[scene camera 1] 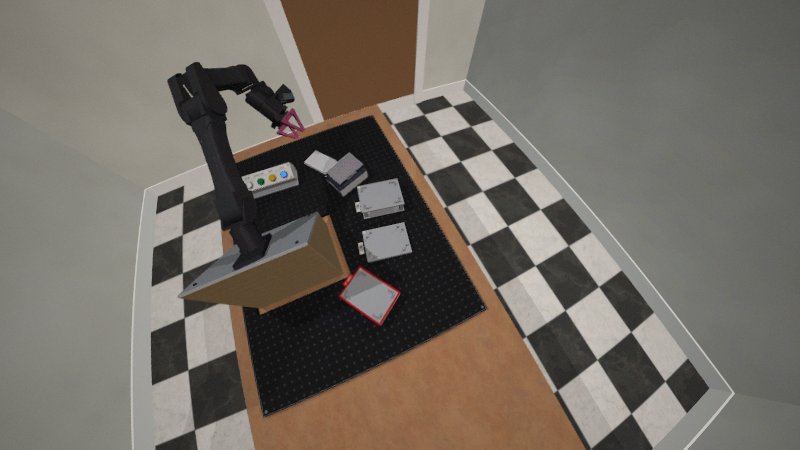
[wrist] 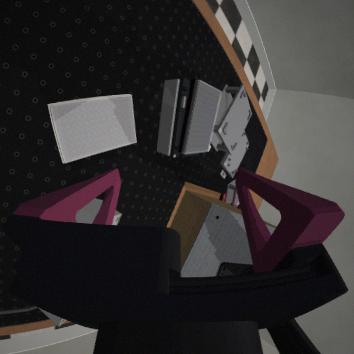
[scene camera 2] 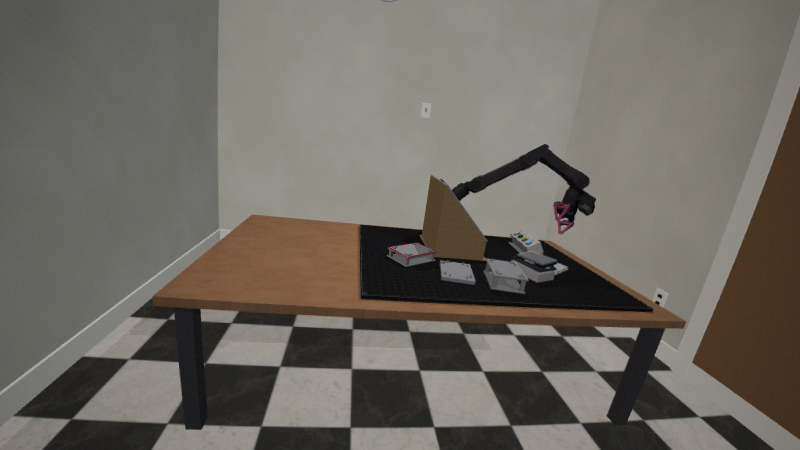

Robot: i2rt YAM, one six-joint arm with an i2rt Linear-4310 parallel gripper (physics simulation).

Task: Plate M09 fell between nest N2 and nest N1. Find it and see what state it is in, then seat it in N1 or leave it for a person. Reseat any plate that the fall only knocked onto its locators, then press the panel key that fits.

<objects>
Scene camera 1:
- my gripper
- button box
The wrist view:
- my gripper
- white plate
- lid
</objects>
